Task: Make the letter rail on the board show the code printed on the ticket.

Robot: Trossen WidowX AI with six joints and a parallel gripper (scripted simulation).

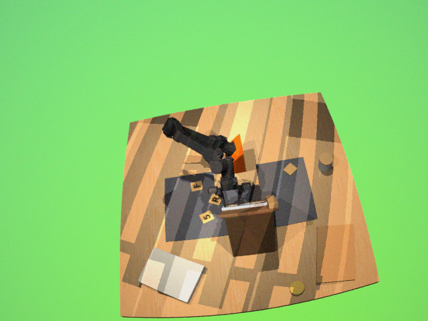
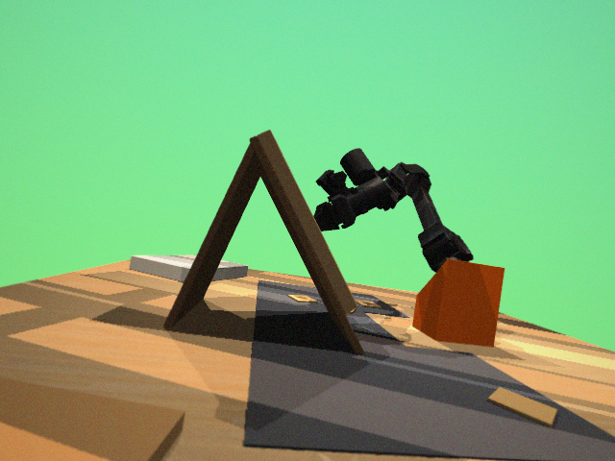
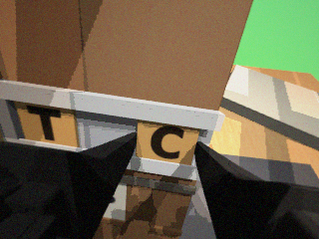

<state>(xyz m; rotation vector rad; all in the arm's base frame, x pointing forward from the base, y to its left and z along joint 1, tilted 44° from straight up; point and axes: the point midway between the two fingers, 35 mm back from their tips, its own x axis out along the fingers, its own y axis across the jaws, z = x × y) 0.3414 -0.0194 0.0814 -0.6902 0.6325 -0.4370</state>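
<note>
Now: gripper tip 40 mm past the white ticket, 80 mm to the right of it and 80 mm above it. The rest, counted from my gripper tip: dark mat: 160 mm behind, 50 mm to the left, 170 mm below; flat tan slab: 330 mm ahead, 430 mm to the left, 160 mm below.
</note>
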